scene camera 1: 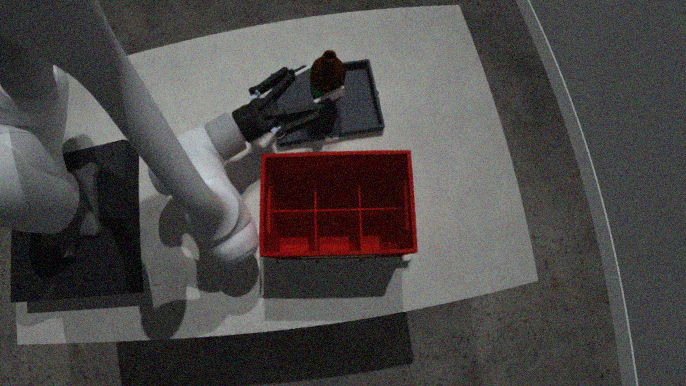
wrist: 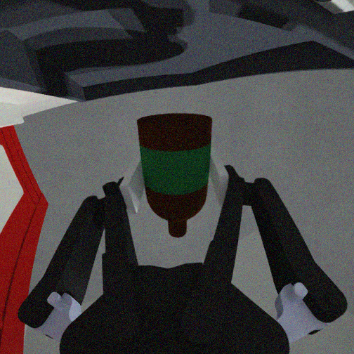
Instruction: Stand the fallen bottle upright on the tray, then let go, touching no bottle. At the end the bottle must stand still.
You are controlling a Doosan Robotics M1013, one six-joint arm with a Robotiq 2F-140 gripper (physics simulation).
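Frame: origin at the arm's base, x ahead, y left, z up, level; millimetres.
Seen in the pictures: arm's base, link origin: (scene camera 1: 71,205).
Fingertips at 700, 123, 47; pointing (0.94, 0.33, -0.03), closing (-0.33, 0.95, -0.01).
Offsets run from my fingertips to a thing's middle, as dx, dy, dz. "*": to the spot under its first point. Level surfaces: height alone.
The brown bottle {-12, -7, +23} (scene camera 1: 328,75) (wrist: 175,172) with a green label is held between the fingers of my gripper (scene camera 1: 321,86) (wrist: 175,162). In the wrist view its flat base points away from the palm and its narrow neck points back toward the palm. In the scene view it shows over the back part of the dark grey tray {* +50, -33, -112} (scene camera 1: 357,107) (wrist: 300,57), neck toward the top of the picture. My gripper is shut on it, reaching in from the left. The gap between base and tray and the exact tilt cannot be told. Part of the label is hidden behind a finger.
A red crate {-56, -283, -29} (scene camera 1: 337,154) (wrist: 25,220) with several compartments stands close in front of the tray, beside my arm. The tray has a raised rim. A dark plate (scene camera 1: 120,200) lies under the arm at the left of the pale table {dz -117} (scene camera 1: 460,175).
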